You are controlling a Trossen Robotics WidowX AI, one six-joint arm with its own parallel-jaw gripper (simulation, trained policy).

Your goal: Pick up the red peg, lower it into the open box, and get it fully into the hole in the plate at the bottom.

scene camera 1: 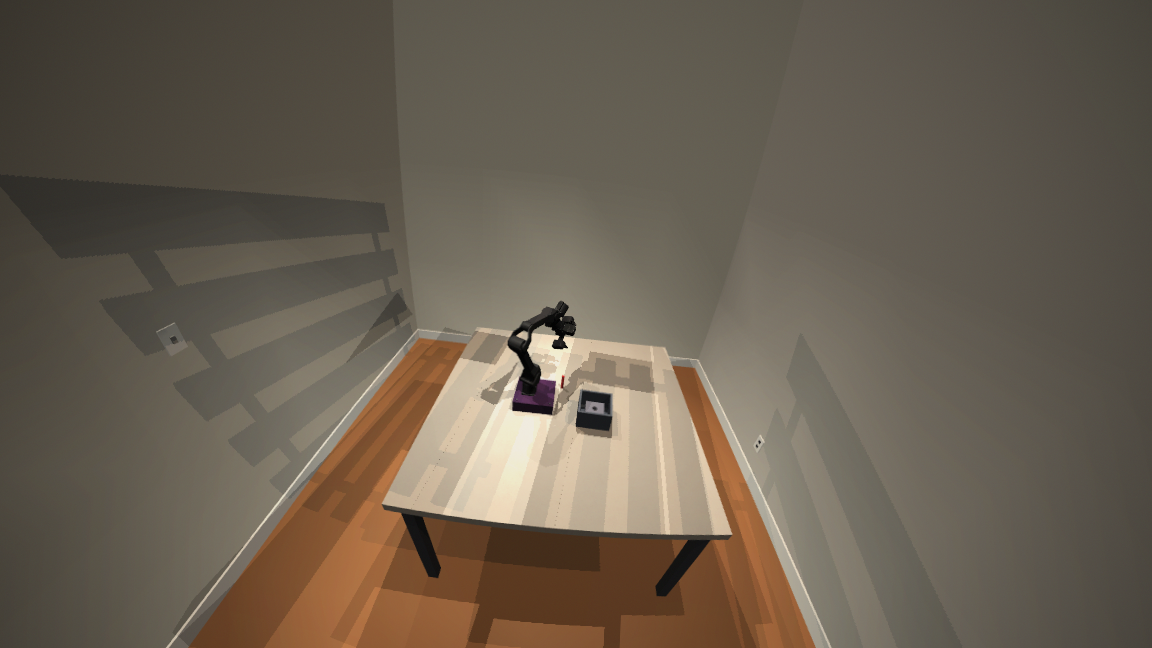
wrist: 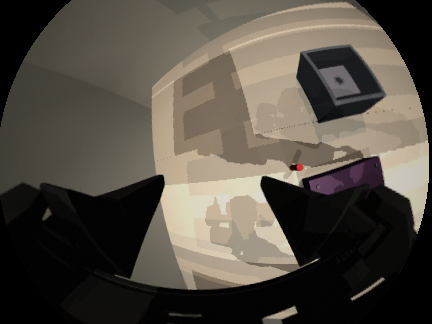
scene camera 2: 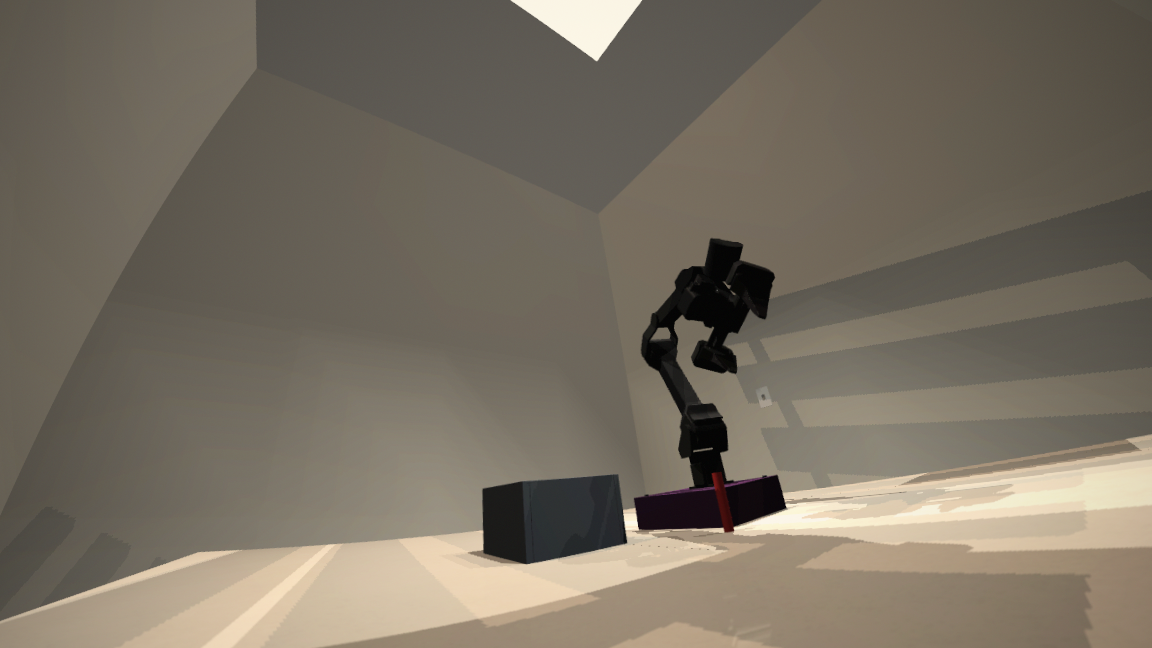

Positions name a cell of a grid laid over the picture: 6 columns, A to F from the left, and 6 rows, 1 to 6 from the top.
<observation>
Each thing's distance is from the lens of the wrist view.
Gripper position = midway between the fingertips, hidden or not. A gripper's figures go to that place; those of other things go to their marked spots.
gripper (wrist: C4): 10 cm
dark box (wrist: E2): 33 cm
light grey plate (wrist: E2): 39 cm
The marked spots on the light grey plate and the dark box are 9 cm apart.
</observation>
